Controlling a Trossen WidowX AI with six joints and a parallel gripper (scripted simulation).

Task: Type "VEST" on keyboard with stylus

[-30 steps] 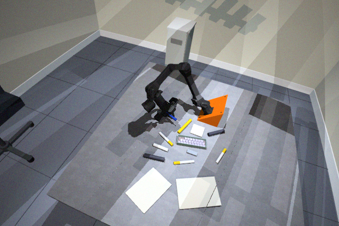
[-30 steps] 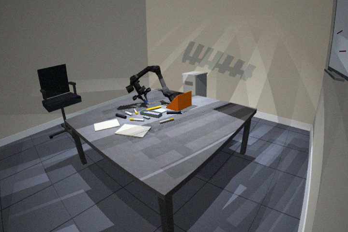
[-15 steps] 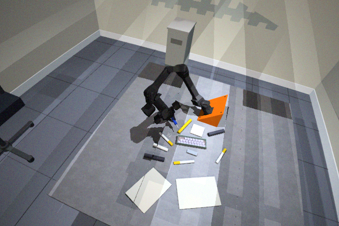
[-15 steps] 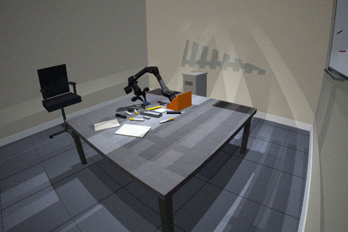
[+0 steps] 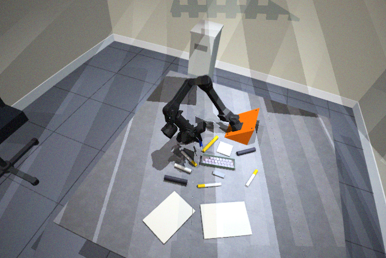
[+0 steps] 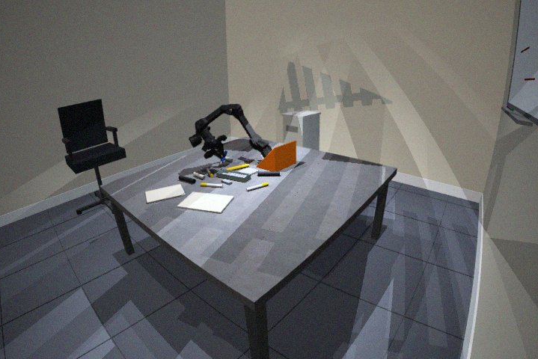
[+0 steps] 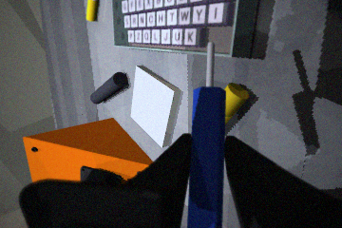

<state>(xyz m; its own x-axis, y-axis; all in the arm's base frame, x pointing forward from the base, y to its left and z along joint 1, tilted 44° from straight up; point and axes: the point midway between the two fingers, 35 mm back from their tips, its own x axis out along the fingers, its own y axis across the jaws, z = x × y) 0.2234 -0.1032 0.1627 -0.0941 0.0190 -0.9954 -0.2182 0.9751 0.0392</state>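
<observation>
The blue stylus lies 1 cm ahead of my gripper tip and 1 cm to the left of it. Round my gripper tip: grey block 11 cm ahead, 16 cm to the left, 7 cm below; white pad 7 cm behind, 14 cm to the left, 7 cm below.
</observation>
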